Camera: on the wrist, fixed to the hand. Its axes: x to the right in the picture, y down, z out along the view.
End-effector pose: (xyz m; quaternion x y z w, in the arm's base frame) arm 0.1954 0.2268 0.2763 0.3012 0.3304 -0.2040 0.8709
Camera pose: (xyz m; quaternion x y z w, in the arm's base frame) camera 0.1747 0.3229 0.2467 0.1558 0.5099 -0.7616 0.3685
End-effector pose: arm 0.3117 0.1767 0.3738 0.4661 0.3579 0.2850 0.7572
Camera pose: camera 0.2288 0.2346 0.3916 0.1703 0.7128 -0.3290 0.5955
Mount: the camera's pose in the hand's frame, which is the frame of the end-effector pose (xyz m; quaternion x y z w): -0.0088 0.0477 -0.0905 0.1723 0.1247 -0.6902 0.6917
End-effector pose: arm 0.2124 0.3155 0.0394 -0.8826 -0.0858 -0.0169 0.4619
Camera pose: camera 0.2162 0.2136 0.0515 -0.4696 -0.6138 -0.4258 0.4706
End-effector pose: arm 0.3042 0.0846 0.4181 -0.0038 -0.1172 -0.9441 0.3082
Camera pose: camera 0.3450 0.0321 0.3398 -0.2491 0.2079 0.8460 0.4231
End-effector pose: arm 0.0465 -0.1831 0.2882 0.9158 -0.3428 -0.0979 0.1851
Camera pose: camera 0.0394 -0.1859 0.3906 -0.9141 -0.4012 0.0222 0.0546
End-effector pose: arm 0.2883 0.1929 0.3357 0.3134 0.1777 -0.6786 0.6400
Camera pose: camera 0.3528 0.2521 0.2821 -0.2890 -0.3021 0.9027 0.1018
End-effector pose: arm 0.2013 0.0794 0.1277 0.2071 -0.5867 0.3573 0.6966
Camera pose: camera 0.2260 0.1726 0.0925 0.6236 -0.1144 -0.1067 0.7659
